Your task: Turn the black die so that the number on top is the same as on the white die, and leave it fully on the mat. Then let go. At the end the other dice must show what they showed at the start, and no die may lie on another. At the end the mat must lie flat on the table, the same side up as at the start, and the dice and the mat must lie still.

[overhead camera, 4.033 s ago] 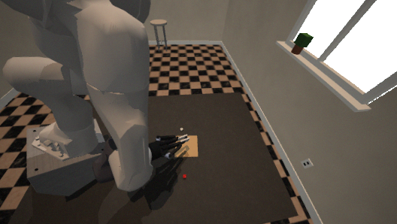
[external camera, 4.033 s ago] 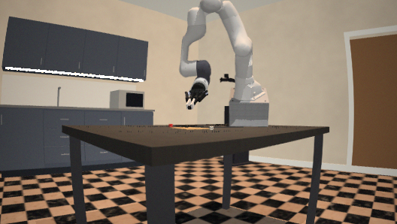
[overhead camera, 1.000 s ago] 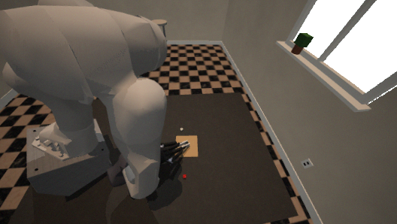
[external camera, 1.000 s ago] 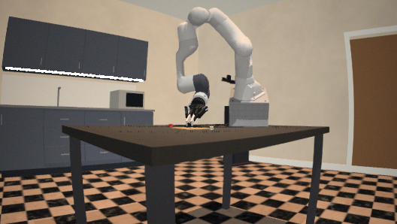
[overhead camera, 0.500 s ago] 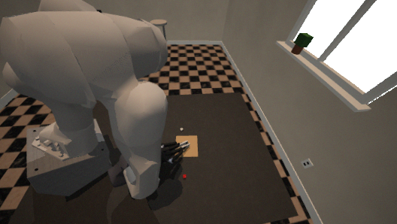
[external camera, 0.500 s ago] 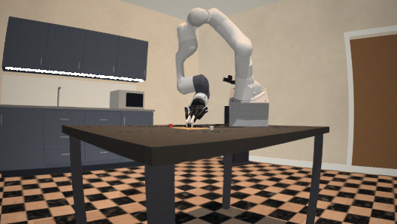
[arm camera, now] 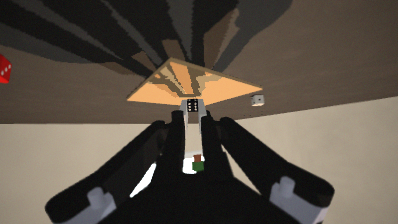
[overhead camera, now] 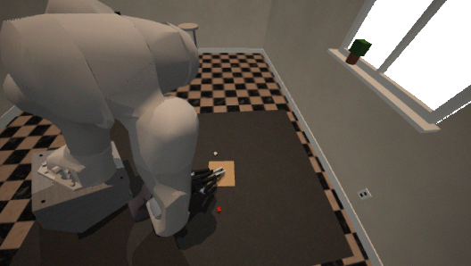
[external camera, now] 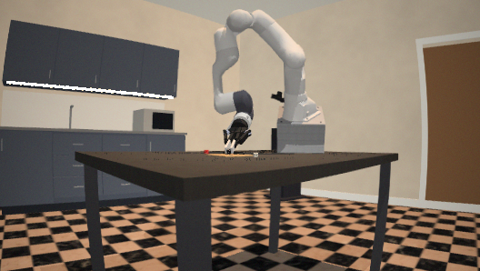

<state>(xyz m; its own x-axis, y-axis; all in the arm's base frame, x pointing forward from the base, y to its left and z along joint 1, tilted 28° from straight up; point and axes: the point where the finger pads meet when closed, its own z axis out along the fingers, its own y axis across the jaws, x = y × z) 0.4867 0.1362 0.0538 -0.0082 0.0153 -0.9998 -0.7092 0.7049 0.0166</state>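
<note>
My gripper is now 10 mm short of the tan mat, 10 mm to the right of it and 30 mm above it. From my hand the other things lie so: white die: 50 mm behind, 120 mm to the left, 30 mm below; then black die: 20 mm ahead, 20 mm to the left, 20 mm below; then red die: 40 mm ahead, 160 mm to the right, 30 mm below.
</note>
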